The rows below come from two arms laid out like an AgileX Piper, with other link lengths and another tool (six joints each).
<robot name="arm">
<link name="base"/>
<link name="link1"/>
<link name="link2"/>
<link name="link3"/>
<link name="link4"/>
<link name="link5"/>
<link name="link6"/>
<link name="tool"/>
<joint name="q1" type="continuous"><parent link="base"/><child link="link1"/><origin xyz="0 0 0.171" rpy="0 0 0"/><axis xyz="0 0 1"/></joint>
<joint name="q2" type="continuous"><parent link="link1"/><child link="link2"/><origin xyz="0 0 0" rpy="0 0 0"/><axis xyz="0 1 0"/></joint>
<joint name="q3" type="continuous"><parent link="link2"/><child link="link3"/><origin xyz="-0.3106 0 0.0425" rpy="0 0 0"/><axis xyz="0 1 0"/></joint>
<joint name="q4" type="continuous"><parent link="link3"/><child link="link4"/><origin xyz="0.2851 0 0.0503" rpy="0 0 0"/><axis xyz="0.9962 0 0.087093"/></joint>
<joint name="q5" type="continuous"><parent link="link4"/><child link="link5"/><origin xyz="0 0 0" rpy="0 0 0"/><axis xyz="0 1 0"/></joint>
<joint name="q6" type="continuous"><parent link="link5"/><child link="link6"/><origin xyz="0.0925 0 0.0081" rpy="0 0 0"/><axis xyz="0.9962 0 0.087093"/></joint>
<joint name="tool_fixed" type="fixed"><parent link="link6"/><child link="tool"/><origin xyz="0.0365 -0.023 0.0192" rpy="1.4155 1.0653 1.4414"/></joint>
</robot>
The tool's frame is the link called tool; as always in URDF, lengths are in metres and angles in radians. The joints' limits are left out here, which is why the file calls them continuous.
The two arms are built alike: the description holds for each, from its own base.
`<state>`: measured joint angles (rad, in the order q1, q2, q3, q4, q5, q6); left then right.
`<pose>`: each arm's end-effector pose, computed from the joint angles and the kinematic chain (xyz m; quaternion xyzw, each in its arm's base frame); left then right.
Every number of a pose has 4 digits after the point. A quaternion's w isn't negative.
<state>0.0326 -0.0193 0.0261 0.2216 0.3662 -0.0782 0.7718 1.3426 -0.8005 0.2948 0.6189 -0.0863</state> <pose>0.1054 -0.0111 0.2319 0.2105 0.7731 0.2270 0.5537 0.2297 0.2197 0.2694 -0.0784 0.9613 0.2283 0.1324</pose>
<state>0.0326 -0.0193 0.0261 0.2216 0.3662 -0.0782 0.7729 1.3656 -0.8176 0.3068 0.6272 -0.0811</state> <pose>0.1054 -0.0111 0.2319 0.2105 0.7731 0.2270 0.5537 0.2323 0.2241 0.2672 -0.0730 0.9629 0.2287 0.1232</pose>
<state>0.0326 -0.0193 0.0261 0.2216 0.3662 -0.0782 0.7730 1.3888 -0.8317 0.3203 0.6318 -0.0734</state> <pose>0.1054 -0.0111 0.2319 0.2105 0.7731 0.2270 0.5537 0.2349 0.2280 0.2641 -0.0649 0.9645 0.2294 0.1140</pose>
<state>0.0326 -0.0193 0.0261 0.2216 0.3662 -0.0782 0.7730 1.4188 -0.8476 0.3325 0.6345 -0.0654</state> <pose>0.1054 -0.0111 0.2319 0.2105 0.7731 0.2270 0.5537 0.2385 0.2327 0.2593 -0.0566 0.9663 0.2285 0.1039</pose>
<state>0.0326 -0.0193 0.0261 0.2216 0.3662 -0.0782 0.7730 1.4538 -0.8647 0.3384 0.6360 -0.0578</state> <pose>0.1054 -0.0111 0.2319 0.2105 0.7731 0.2270 0.5537 0.2429 0.2375 0.2530 -0.0503 0.9685 0.2247 0.0946</pose>
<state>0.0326 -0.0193 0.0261 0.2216 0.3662 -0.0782 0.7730 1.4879 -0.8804 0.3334 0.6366 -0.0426</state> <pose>0.1054 -0.0111 0.2319 0.2105 0.7731 0.2270 0.5537 0.2475 0.2414 0.2463 -0.0438 0.9711 0.2179 0.0871</pose>
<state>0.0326 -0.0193 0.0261 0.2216 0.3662 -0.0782 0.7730 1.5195 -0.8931 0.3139 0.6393 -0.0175</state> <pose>0.1054 -0.0111 0.2319 0.2105 0.7731 0.2270 0.5537 0.2517 0.2434 0.2390 -0.0375 0.9743 0.2067 0.0808</pose>
